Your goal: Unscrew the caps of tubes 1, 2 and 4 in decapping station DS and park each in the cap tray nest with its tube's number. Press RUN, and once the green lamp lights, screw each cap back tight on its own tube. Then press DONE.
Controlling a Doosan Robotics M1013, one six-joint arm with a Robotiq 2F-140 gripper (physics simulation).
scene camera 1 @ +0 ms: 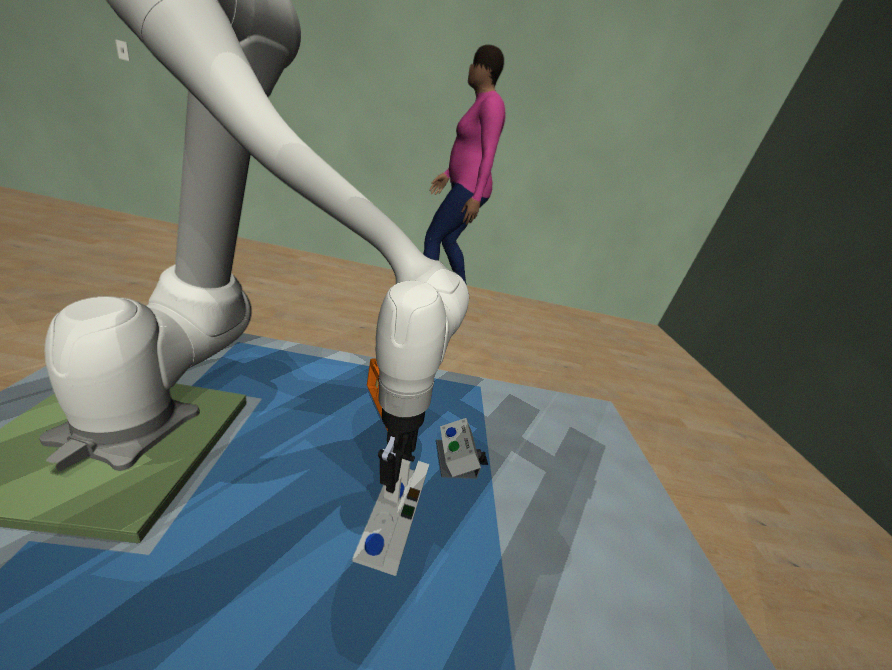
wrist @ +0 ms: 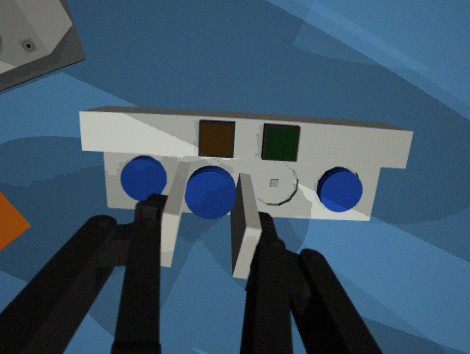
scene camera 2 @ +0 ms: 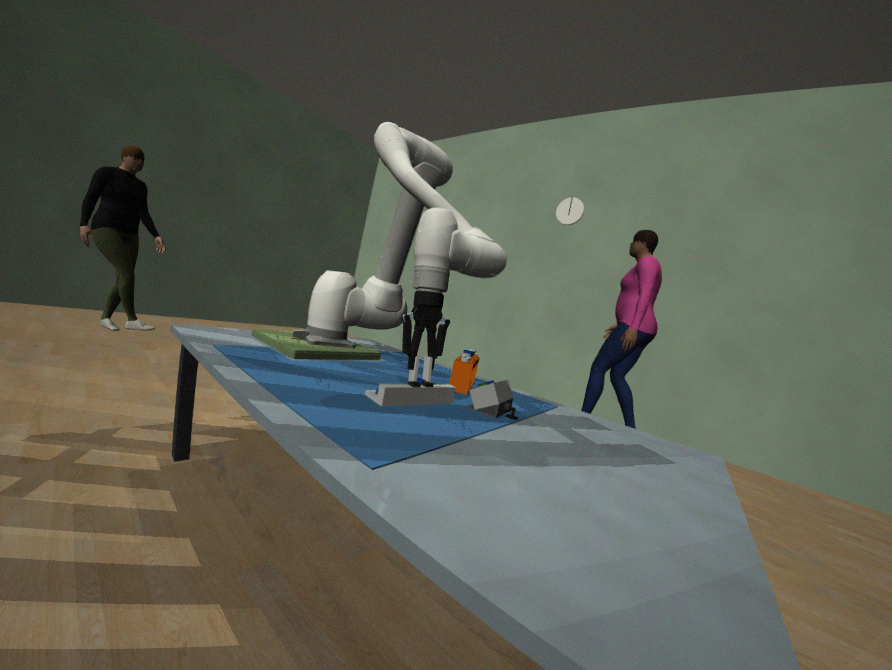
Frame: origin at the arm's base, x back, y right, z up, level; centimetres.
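Seen in the pictures: gripper, fingertip midpoint: (scene camera 1: 396, 490) (wrist: 211, 187); arm's base, origin of the base link: (scene camera 1: 128, 425) (scene camera 2: 325, 341).
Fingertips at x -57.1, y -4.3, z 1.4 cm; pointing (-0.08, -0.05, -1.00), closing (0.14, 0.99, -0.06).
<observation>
Offsets run from my fingertips to a thing's top centre. "pt": to the spot under its first point.
My gripper (wrist: 211, 187) (scene camera 1: 393, 475) (scene camera 2: 421, 379) is shut on a blue cap @(dx +0.2, dy +0.0, dz +1.0 cm) (wrist: 210, 193), right at the second nest from the left in the wrist view. I cannot tell whether the cap rests in the nest. The white cap tray @(dx -0.8, dy +2.3, dz +1.3 cm) (wrist: 128, 130) (scene camera 1: 390, 528) (scene camera 2: 397, 396) also holds a blue cap in the left end nest @(pt dx +0.3, dy -5.3, dz -2.0 cm) (wrist: 143, 177) and another in the right end nest (wrist: 340, 189) (scene camera 1: 374, 544). The third nest @(dx +0.4, dy +4.9, dz -3.2 cm) (wrist: 276, 184) is empty. A dark amber square @(pt dx -3.7, dy +0.2, dz +1.3 cm) (wrist: 216, 138) and a dark green square @(pt dx -3.8, dy +4.2, dz +1.3 cm) (wrist: 281, 142) sit on the tray's raised back.
The orange decapping station @(dx +11.1, dy -27.2, dz +6.3 cm) (scene camera 1: 374, 388) (scene camera 2: 463, 374) stands just behind the tray. The grey button box @(dx -10.4, dy -17.2, dz +4.4 cm) (scene camera 1: 458, 448) (scene camera 2: 491, 396) with a blue and a green button lies beside it. A person in pink (scene camera 1: 473, 160) (scene camera 2: 632, 319) and a person in black (scene camera 2: 127, 233) stand on the floor.
</observation>
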